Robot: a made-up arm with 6 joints.
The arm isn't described. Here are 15 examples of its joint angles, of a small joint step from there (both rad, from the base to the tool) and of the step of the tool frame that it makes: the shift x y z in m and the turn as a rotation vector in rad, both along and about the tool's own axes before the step.
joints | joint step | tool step
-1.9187 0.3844 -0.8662 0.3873 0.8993 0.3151 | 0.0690 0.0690 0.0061 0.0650 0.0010 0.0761 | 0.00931 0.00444 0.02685 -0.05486 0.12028 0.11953
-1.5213 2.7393 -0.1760 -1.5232 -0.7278 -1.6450 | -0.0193 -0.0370 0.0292 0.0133 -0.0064 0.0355 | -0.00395 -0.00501 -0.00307 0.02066 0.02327 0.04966
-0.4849 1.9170 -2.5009 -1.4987 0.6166 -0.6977 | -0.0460 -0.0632 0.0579 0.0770 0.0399 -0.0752 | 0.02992 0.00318 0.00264 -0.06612 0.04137 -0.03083
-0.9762 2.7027 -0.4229 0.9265 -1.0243 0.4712 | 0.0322 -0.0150 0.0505 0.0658 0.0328 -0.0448 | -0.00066 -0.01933 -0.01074 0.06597 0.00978 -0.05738
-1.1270 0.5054 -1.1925 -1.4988 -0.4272 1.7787 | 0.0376 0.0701 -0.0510 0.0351 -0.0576 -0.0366 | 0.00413 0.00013 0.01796 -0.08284 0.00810 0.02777
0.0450 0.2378 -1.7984 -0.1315 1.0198 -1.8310 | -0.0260 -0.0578 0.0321 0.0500 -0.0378 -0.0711 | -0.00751 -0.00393 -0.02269 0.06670 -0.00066 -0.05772
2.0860 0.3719 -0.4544 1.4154 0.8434 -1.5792 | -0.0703 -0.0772 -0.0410 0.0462 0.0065 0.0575 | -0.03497 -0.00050 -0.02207 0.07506 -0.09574 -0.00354
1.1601 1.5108 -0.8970 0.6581 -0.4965 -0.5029 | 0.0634 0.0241 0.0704 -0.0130 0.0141 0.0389 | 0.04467 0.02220 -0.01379 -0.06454 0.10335 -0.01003
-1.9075 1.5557 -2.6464 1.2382 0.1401 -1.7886 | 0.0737 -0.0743 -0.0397 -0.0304 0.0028 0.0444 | -0.06729 -0.02910 -0.01500 0.03622 -0.11495 0.06693
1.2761 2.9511 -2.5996 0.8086 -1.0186 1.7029 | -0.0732 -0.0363 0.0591 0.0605 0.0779 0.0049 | -0.03918 0.02308 0.02622 0.02655 -0.10698 -0.00347
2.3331 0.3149 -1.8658 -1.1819 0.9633 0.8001 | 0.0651 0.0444 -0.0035 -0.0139 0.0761 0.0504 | 0.02384 0.00349 0.02674 0.02649 0.11011 0.04692
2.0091 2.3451 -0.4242 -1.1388 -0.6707 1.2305 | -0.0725 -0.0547 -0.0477 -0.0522 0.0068 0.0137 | -0.03841 -0.00029 -0.01186 -0.01856 -0.09187 -0.02604
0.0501 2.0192 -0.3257 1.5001 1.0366 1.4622 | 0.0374 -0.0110 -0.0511 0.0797 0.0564 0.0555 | 0.02842 -0.00881 0.00231 0.04870 0.07122 0.02167
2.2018 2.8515 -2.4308 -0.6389 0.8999 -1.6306 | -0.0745 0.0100 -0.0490 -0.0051 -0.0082 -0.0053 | 0.04761 0.01665 0.01359 -0.00522 0.03581 0.06843
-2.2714 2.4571 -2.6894 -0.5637 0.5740 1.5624 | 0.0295 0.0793 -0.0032 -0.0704 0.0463 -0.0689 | 0.04332 -0.03310 0.02168 0.09227 0.02388 -0.15757
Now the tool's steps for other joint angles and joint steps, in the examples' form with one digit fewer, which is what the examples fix.
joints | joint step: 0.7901 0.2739 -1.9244 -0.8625 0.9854 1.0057 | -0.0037 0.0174 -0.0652 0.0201 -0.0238 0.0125
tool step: -0.0166 0.0048 -0.0082 -0.0439 -0.0350 0.0511
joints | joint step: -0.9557 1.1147 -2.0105 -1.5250 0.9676 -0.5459 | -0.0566 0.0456 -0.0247 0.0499 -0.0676 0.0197
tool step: -0.0150 0.0103 0.0116 0.0059 -0.0364 0.0066
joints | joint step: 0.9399 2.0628 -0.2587 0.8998 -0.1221 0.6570 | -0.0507 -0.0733 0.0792 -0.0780 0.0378 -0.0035
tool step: -0.0029 -0.0223 -0.0094 0.0262 0.0396 -0.0312
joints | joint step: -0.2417 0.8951 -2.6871 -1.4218 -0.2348 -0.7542 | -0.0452 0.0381 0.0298 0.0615 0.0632 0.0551
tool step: -0.0291 0.0323 0.0044 -0.0898 0.0048 0.0866
